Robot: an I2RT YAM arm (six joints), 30 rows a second.
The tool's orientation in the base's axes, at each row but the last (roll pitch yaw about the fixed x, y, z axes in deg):
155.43 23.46 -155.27
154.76 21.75 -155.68
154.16 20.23 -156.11
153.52 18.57 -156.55
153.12 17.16 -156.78
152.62 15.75 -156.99
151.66 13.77 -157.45
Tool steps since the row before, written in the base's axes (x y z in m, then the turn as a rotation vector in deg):
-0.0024 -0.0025 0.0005 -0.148 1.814 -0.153
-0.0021 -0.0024 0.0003 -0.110 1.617 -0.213
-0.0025 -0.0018 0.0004 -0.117 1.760 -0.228
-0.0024 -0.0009 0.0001 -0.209 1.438 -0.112
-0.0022 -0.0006 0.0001 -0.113 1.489 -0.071
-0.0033 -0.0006 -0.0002 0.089 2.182 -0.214
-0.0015 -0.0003 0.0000 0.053 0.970 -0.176
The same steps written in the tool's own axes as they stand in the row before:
0.0028 -0.0004 -0.0021 -0.512 1.393 1.065
0.0026 -0.0006 -0.0018 -0.446 1.200 1.016
0.0027 0.0000 -0.0016 -0.490 1.306 1.103
0.0024 0.0005 -0.0008 -0.325 1.154 0.829
0.0021 0.0006 -0.0005 -0.441 1.165 0.826
0.0032 0.0010 -0.0003 -0.842 1.541 1.316
0.0015 0.0004 -0.0002 -0.367 0.642 0.654

